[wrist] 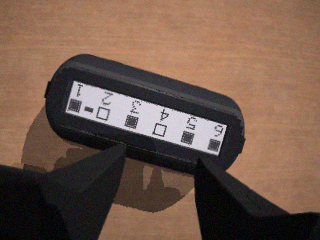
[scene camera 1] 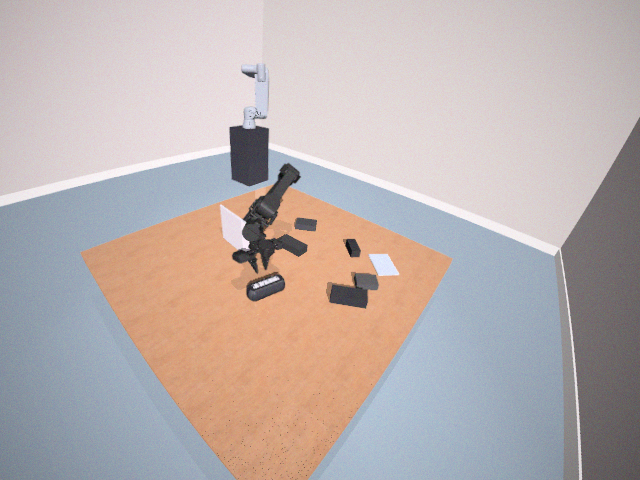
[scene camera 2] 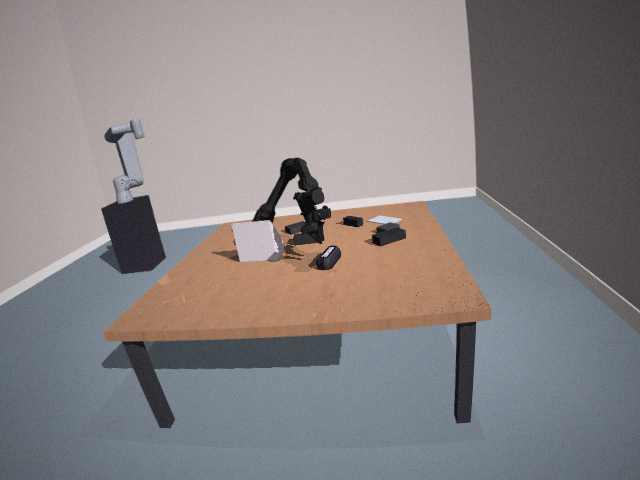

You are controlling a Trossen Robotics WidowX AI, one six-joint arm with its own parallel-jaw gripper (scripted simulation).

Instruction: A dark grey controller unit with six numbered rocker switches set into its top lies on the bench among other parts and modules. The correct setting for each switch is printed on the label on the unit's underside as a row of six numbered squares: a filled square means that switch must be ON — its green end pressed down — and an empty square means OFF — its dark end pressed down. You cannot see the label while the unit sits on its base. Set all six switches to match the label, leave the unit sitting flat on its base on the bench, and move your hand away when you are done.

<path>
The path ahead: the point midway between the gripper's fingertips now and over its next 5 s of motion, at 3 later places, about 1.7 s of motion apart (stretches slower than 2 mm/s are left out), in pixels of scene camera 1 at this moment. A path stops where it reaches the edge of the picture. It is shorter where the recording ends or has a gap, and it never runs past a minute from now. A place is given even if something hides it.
My gripper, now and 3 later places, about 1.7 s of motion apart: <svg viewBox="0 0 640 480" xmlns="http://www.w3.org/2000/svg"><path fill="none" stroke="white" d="M261 271L252 285L253 289L257 281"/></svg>
</path>
